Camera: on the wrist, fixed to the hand. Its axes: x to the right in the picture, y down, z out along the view.
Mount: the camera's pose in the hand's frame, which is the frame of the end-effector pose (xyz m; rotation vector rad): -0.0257 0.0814 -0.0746 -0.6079 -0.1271 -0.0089
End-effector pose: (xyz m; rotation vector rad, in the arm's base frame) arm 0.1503 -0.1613 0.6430 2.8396 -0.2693 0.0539
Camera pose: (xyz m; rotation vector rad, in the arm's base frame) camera 0.1089 -0.2119 0.7356 2.2409 -0.2480 -0.1809
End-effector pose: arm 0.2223 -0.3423 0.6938 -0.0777 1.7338 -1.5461
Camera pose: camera 0.2325 -0.2476 0.6323 -0.4766 2.0387 -0.9479
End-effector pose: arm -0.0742 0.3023 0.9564 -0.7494 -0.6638 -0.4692
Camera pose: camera -0.0149 0.3033 0.8598 -1.3587 -0.6464 -0.6456
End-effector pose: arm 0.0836 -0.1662 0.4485 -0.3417 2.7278 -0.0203
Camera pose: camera 0.0591 -0.0836 0.5221 -0.4980 2.5471 0.8090
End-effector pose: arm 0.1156 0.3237 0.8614 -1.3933 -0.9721 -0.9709
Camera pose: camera 0.1824 0.2455 0.8138 -1.9730 -0.8035 -1.2589
